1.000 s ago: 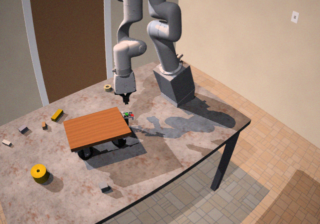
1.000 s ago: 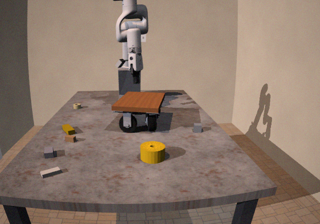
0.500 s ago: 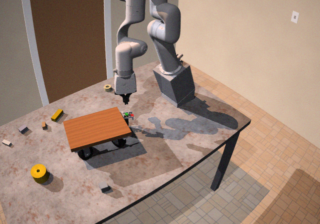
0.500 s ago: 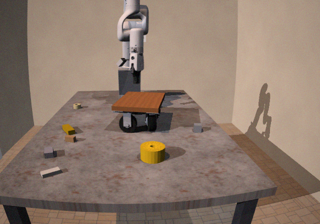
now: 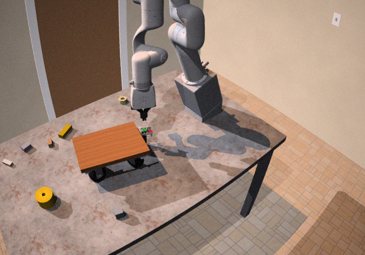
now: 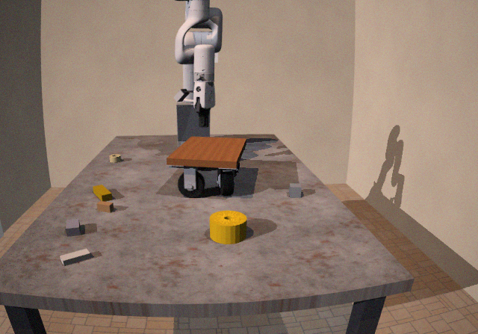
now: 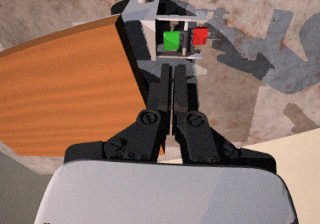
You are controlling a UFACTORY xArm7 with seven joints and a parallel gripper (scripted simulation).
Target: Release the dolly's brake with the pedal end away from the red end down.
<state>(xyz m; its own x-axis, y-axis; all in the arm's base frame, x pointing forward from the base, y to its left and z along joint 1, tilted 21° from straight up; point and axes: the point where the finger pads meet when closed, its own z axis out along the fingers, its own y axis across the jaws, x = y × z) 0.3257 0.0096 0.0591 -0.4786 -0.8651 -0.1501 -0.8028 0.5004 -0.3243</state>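
Now: hand 10 mm past the brake pedal, 10 mm to the right of it and 90 mm above it. Also, from my hand: grey cube (340 mm ahead, 230 mm to the left, 160 mm below); then orange block (380 mm ahead, 330 mm to the right, 160 mm below); then ring (130 mm behind, 360 mm to the right, 160 mm below).
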